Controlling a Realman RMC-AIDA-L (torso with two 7-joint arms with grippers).
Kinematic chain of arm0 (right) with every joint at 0, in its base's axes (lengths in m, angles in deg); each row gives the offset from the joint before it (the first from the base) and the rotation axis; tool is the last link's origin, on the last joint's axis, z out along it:
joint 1: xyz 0 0 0.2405 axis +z
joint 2: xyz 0 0 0 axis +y
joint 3: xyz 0 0 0.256 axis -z
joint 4: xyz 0 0 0 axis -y
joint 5: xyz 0 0 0.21 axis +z
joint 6: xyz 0 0 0 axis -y
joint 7: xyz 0 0 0.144 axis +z
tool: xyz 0 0 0
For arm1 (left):
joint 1: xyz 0 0 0.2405 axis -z
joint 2: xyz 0 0 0 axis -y
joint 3: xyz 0 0 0.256 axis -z
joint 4: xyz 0 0 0 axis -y
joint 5: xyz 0 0 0.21 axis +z
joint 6: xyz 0 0 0 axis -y
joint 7: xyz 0 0 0.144 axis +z
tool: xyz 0 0 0
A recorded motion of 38 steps. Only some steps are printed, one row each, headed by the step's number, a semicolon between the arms.
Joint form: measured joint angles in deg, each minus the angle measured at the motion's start. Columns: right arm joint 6, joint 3, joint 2, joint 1, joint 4, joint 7, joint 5; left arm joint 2, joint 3, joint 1, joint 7, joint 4, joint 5, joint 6.
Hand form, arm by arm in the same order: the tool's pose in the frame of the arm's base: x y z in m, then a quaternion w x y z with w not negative. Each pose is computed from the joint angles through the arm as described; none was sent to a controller.
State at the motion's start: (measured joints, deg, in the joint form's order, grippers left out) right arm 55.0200 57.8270 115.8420 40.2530 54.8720 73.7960 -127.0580; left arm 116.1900 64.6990 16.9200 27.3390 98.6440 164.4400 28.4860
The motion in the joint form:
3: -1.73 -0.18 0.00 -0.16 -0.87 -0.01 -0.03; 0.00 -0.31 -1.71 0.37 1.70 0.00 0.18
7: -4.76 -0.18 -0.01 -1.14 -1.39 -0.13 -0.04; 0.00 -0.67 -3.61 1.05 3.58 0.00 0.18
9: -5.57 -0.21 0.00 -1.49 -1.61 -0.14 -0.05; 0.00 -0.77 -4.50 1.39 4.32 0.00 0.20
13: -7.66 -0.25 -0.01 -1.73 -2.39 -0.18 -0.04; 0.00 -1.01 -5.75 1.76 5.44 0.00 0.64
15: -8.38 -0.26 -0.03 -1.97 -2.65 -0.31 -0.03; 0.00 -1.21 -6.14 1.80 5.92 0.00 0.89
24: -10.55 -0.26 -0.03 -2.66 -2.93 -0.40 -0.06; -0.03 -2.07 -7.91 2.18 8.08 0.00 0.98
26: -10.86 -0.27 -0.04 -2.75 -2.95 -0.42 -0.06; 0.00 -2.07 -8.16 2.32 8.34 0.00 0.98
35: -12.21 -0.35 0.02 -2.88 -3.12 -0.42 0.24; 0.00 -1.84 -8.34 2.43 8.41 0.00 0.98
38: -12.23 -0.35 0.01 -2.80 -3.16 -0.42 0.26; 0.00 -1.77 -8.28 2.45 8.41 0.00 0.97
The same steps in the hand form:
3: 0.2046 0.4560 0.0542 0.37493 -0.92273 -0.07379 -0.05042; -0.0768 0.3330 -0.0227 0.43837 -0.89444 0.03307 -0.08196
7: 0.2153 0.4570 0.0579 0.39551 -0.91440 -0.06216 -0.05974; -0.0774 0.3267 -0.0194 0.44092 -0.89285 0.03335 -0.08544
9: 0.2193 0.4567 0.0586 0.40058 -0.91231 -0.05750 -0.06253; -0.0785 0.3242 -0.0179 0.44238 -0.89211 0.03270 -0.08581
13: 0.2250 0.4582 0.0600 0.41278 -0.90693 -0.04978 -0.06785; -0.0803 0.3200 -0.0165 0.44239 -0.89232 0.03041 -0.08449
15: 0.2283 0.4581 0.0607 0.41689 -0.90498 -0.04691 -0.07078; -0.0802 0.3180 -0.0164 0.44128 -0.89288 0.02979 -0.08458
24: 0.2357 0.4583 0.0639 0.43145 -0.89786 -0.03957 -0.07828; -0.0777 0.3099 -0.0144 0.44057 -0.89252 0.03139 -0.09120
26: 0.2367 0.4584 0.0645 0.43372 -0.89671 -0.03873 -0.07935; -0.0776 0.3092 -0.0137 0.44137 -0.89207 0.03158 -0.09175
35: 0.2384 0.4596 0.0664 0.44367 -0.89198 -0.03453 -0.07967; -0.0786 0.3097 -0.0125 0.44341 -0.89117 0.03060 -0.09091
38: 0.2379 0.4599 0.0664 0.44374 -0.89195 -0.03486 -0.07935; -0.0784 0.3100 -0.0121 0.44393 -0.89088 0.03103 -0.09107

